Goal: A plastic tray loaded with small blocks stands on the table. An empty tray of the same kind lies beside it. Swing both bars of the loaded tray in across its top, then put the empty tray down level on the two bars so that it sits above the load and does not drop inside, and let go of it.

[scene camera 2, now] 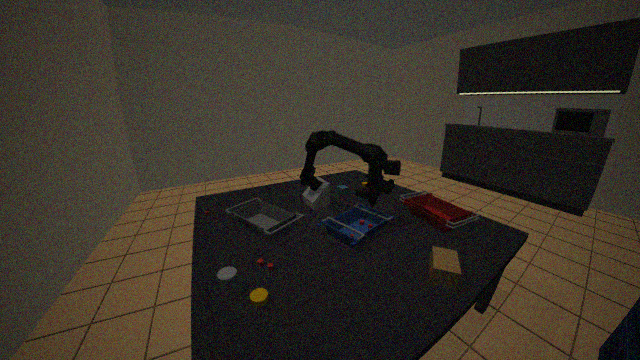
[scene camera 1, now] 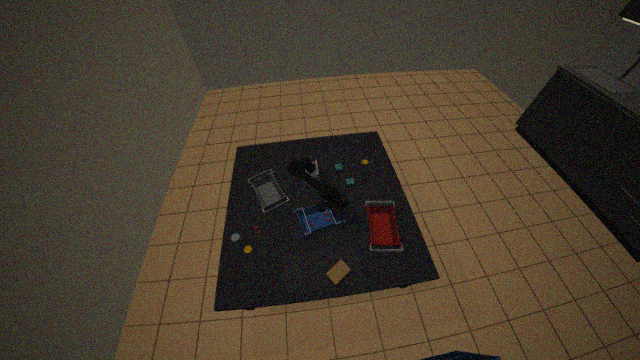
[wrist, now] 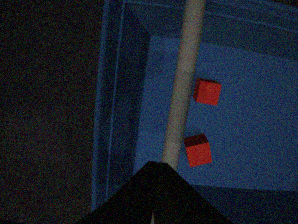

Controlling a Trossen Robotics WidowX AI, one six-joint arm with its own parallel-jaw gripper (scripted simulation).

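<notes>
Shut, and holding nothing: that is my gripper (wrist: 156,171). I can also see a tan box (scene camera 2: 444,266), although in the wrist view the box is out of frame.
</notes>
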